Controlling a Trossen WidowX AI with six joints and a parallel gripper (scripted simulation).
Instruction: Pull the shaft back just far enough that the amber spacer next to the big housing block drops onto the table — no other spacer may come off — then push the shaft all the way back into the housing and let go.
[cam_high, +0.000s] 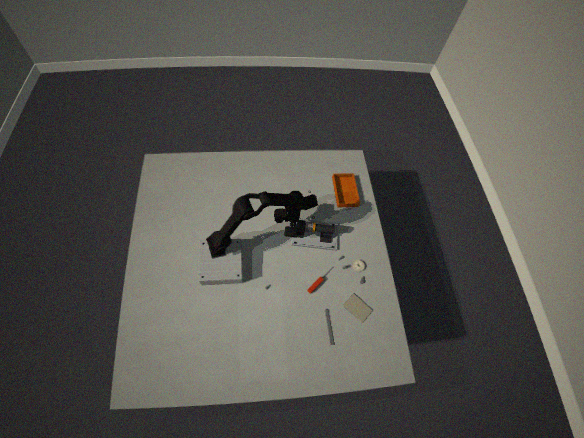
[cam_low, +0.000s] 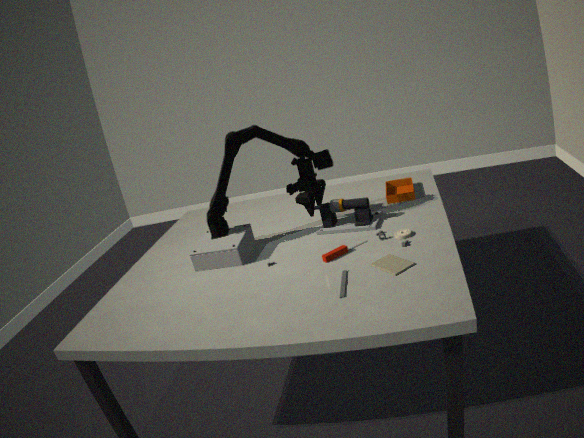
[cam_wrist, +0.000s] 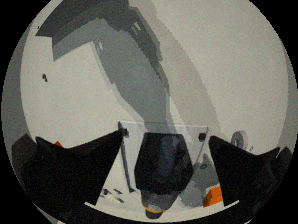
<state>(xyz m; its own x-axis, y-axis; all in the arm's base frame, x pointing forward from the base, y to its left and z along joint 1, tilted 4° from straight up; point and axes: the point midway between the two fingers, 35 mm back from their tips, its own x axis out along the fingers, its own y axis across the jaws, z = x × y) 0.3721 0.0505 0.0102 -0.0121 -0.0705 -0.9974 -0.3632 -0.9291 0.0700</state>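
Right now my gripper tip is 7 cm short of the shaft, 3 cm to the left of it and 2 cm below it. Round my gripper tip: white disc: 28 cm ahead, 26 cm to the right, 6 cm below; then amber spacer: 10 cm ahead, 4 cm to the right, 2 cm above; then orange bin: 37 cm ahead, 17 cm to the left, 5 cm below.
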